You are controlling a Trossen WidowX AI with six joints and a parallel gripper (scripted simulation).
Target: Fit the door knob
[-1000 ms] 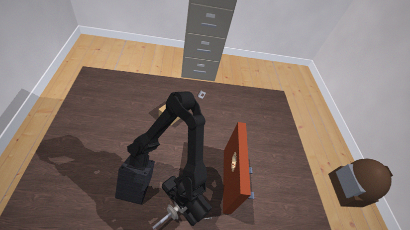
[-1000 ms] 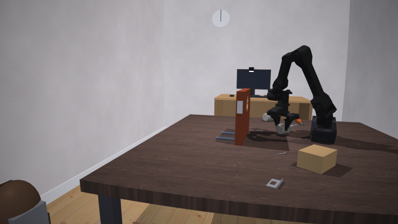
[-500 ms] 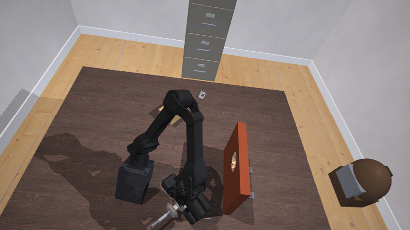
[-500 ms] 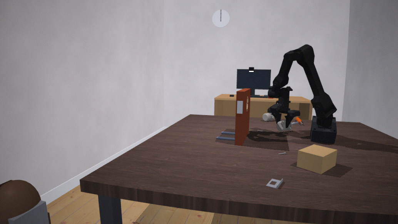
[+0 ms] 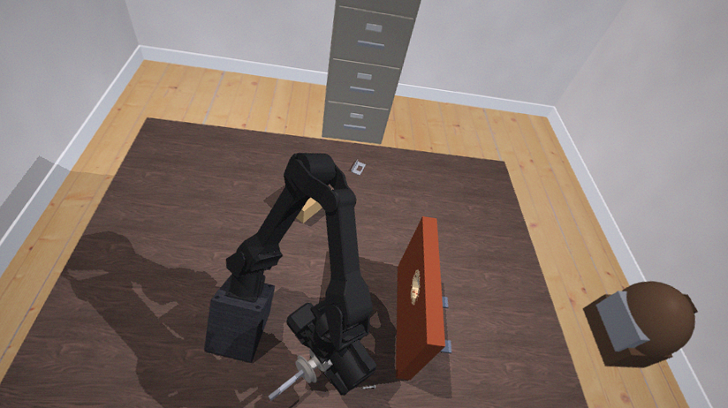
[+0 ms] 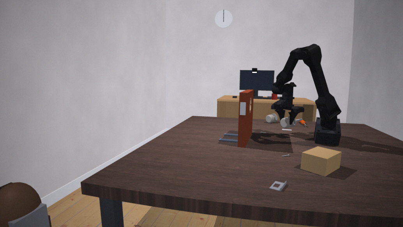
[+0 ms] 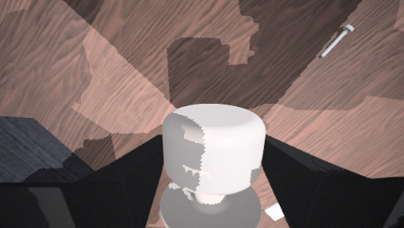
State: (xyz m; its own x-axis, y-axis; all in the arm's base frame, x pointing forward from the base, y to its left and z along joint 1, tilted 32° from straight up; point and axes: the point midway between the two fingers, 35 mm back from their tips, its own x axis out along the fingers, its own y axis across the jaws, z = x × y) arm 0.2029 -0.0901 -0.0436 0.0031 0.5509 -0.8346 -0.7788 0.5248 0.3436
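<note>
The wooden door slab lies 190 mm ahead of my hand, 160 mm to the left of it and 50 mm above it. Also, from my hand: door knob (30 mm to the right, 30 mm below, 20 mm behind); white card (170 mm to the right, 100 mm below); orange screwdriver (390 mm to the right, 100 mm behind, 90 mm below).
</note>
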